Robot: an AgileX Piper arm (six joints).
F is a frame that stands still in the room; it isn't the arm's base.
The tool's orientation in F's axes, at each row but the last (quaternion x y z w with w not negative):
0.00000, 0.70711, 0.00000, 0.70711
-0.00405, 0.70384, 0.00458, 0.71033
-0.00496, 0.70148, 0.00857, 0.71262
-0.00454, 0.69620, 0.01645, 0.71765
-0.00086, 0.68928, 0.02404, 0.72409
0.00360, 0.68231, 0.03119, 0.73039
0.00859, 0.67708, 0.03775, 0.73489
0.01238, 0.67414, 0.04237, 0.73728
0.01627, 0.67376, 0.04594, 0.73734
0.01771, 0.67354, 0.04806, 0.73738
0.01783, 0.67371, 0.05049, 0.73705
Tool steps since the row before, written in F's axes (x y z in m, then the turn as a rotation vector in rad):
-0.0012, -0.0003, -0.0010, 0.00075, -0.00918, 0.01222
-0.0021, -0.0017, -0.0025, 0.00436, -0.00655, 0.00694
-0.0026, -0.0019, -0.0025, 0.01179, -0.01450, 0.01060
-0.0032, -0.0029, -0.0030, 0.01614, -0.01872, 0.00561
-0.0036, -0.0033, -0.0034, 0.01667, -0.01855, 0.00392
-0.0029, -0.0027, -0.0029, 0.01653, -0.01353, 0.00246
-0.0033, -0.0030, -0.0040, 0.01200, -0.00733, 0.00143
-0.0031, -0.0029, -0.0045, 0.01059, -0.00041, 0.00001
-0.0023, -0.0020, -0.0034, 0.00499, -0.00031, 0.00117
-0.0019, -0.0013, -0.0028, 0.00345, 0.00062, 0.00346
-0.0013, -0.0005, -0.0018, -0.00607, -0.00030, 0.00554
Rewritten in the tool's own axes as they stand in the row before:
0.0010, -0.0003, -0.0012, -0.01222, -0.00918, 0.00075
0.0025, -0.0017, -0.0021, -0.00690, -0.00660, 0.00434
0.0024, -0.0019, -0.0027, -0.01049, -0.01467, 0.01168
0.0029, -0.0029, -0.0034, -0.00544, -0.01910, 0.01575
0.0031, -0.0033, -0.0039, -0.00373, -0.01900, 0.01620
0.0026, -0.0027, -0.0032, -0.00203, -0.01406, 0.01614
0.0035, -0.0031, -0.0037, -0.00095, -0.00774, 0.01179
0.0040, -0.0031, -0.0036, 0.00088, -0.00089, 0.01052
0.0030, -0.0022, -0.0027, -0.00075, -0.00044, 0.00506
0.0025, -0.0015, -0.0022, -0.00307, 0.00077, 0.00378
0.0016, -0.0006, -0.0015, -0.00605, 0.00053, -0.00554

